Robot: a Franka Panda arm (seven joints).
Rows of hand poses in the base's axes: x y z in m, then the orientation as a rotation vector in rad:
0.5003, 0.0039, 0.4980, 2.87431, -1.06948, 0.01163
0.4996, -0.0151, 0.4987, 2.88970, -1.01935, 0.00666
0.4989, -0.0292, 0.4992, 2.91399, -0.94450, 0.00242
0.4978, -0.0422, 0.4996, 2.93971, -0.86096, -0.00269
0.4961, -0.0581, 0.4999, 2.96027, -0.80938, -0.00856
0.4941, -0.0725, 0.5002, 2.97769, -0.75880, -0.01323
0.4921, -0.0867, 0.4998, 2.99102, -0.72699, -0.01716
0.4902, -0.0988, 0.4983, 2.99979, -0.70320, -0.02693
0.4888, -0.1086, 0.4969, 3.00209, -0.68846, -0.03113
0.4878, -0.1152, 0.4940, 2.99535, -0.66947, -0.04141
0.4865, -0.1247, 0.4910, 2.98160, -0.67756, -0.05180
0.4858, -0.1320, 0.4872, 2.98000, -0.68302, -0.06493
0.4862, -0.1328, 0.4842, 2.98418, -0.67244, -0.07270
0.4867, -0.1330, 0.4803, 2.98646, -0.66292, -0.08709
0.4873, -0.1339, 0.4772, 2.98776, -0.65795, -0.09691
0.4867, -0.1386, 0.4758, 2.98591, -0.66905, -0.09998
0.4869, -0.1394, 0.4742, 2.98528, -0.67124, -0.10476
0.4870, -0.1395, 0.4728, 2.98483, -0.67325, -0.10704
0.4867, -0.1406, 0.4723, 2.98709, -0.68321, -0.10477
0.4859, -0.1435, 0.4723, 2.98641, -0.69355, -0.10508
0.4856, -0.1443, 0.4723, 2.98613, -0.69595, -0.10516
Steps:
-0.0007, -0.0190, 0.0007, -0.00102, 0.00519, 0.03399
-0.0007, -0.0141, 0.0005, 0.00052, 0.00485, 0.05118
-0.0011, -0.0130, 0.0004, 0.00160, 0.00533, 0.05685
-0.0017, -0.0159, 0.0003, 0.00700, 0.00340, 0.03582
-0.0020, -0.0144, 0.0003, 0.00502, 0.00308, 0.03458
-0.0020, -0.0142, -0.0004, 0.00601, 0.00187, 0.02203
-0.0019, -0.0121, -0.0015, 0.00469, 0.00590, 0.01612
-0.0014, -0.0098, -0.0014, -0.00025, 0.00316, 0.00958
-0.0010, -0.0066, -0.0029, -0.00868, 0.00928, 0.01097
-0.0013, -0.0095, -0.0030, -0.00985, 0.00900, -0.00721
-0.0007, -0.0073, -0.0038, 0.00171, 0.00825, -0.00406
0.0004, -0.0008, -0.0030, 0.00320, 0.00476, 0.00709
0.0005, -0.0002, -0.0039, 0.00277, 0.00926, 0.00599
0.0006, -0.0009, -0.0031, 0.00198, 0.00626, 0.00307
-0.0006, -0.0047, -0.0014, 0.00082, 0.00155, -0.00743
0.0002, -0.0008, -0.0016, 0.00064, 0.00299, -0.00161
0.0001, -0.0001, -0.0014, 0.00035, 0.00139, -0.00140
-0.0003, -0.0011, -0.0005, 0.00362, -0.00268, -0.00609
-0.0008, -0.0029, 0.0000, 0.00138, -0.00041, -0.00672
-0.0003, -0.0008, 0.0000, 0.00021, -0.00006, -0.00157

